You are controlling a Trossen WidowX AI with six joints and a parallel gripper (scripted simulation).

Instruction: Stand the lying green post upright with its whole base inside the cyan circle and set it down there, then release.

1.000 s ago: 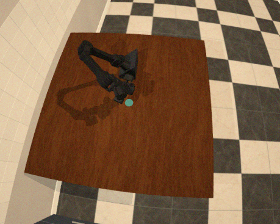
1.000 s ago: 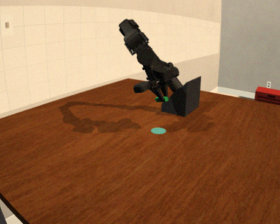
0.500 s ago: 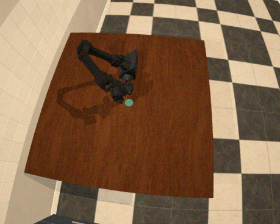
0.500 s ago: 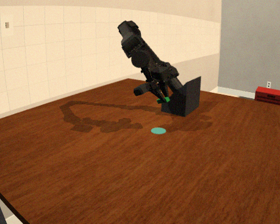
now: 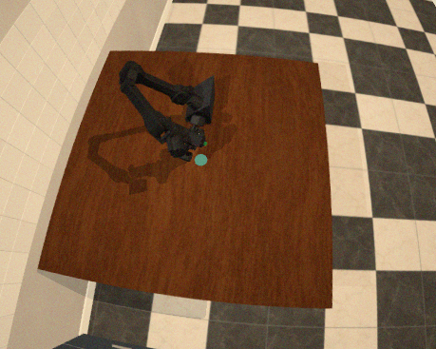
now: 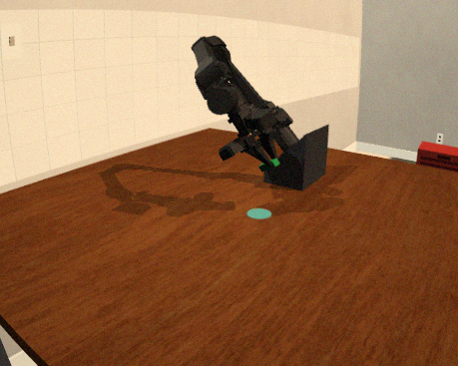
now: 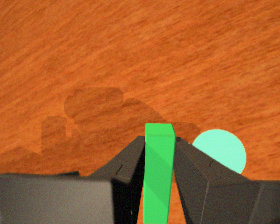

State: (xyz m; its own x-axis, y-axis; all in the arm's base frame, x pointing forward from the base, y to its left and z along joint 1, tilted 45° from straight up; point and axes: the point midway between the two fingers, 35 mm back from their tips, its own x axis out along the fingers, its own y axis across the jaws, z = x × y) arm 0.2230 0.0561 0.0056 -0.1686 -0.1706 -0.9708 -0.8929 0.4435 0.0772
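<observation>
My hand is 40 mm above the green post and 10 mm past it. Round my hand: cyan circle (150 mm below, 20 mm ahead).
</observation>
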